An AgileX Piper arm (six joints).
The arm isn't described. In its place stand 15 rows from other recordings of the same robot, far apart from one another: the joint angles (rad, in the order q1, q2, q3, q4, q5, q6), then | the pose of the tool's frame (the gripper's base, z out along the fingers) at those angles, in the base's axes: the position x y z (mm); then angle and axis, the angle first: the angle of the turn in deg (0 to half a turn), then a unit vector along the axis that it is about.
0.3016 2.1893 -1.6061 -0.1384 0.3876 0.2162 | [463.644 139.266 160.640 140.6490 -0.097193 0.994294 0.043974]
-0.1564 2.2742 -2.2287 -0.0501 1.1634 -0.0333 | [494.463 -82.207 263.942 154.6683 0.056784 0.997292 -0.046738]
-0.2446 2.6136 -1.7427 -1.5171 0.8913 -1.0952 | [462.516 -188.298 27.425 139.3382 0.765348 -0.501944 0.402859]
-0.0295 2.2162 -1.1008 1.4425 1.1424 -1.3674 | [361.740 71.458 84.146 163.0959 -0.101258 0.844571 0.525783]
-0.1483 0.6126 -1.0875 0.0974 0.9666 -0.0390 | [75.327 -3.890 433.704 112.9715 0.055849 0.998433 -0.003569]
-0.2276 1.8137 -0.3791 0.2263 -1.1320 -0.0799 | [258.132 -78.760 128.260 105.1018 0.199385 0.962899 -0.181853]
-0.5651 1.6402 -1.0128 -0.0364 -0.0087 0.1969 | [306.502 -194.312 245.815 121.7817 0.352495 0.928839 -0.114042]
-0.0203 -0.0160 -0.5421 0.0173 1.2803 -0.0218 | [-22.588 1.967 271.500 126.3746 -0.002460 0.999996 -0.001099]
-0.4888 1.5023 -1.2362 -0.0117 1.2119 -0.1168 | [252.173 -135.247 294.873 170.3507 0.183300 0.982526 -0.032298]
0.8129 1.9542 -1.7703 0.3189 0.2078 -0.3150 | [325.716 352.706 341.785 115.0384 -0.398285 0.864512 0.306575]
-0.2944 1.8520 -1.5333 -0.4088 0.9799 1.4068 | [372.169 -144.236 268.335 151.4157 0.692088 0.718631 -0.067710]
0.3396 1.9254 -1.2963 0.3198 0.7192 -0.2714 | [361.199 147.595 179.864 162.9764 -0.198118 0.971699 0.128648]
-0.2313 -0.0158 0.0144 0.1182 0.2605 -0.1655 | [53.671 -9.801 185.833 100.4757 0.076734 0.991709 -0.103077]
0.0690 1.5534 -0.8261 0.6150 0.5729 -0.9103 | [282.567 48.056 195.909 152.3181 -0.253344 0.959524 0.123009]
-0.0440 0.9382 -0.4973 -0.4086 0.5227 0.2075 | [165.593 -25.358 240.939 139.6683 -0.015259 0.990640 -0.135645]
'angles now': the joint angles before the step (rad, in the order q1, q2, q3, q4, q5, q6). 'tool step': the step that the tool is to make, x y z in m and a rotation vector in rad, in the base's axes. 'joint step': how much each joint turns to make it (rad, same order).
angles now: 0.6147 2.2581 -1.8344 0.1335 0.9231 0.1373
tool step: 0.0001 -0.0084 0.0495 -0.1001 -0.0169 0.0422
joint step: -0.0001 -0.0391 -0.1350 -0.0996 0.2185 -0.0002
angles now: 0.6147 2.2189 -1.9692 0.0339 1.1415 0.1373
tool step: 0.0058 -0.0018 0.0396 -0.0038 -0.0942 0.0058
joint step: 0.0000 -0.0148 -0.1230 -0.0577 0.0629 -0.0001
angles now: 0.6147 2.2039 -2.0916 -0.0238 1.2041 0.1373
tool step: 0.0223 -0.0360 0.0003 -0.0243 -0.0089 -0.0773
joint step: -0.0842 -0.0001 -0.0014 -0.0229 0.0070 -0.0070
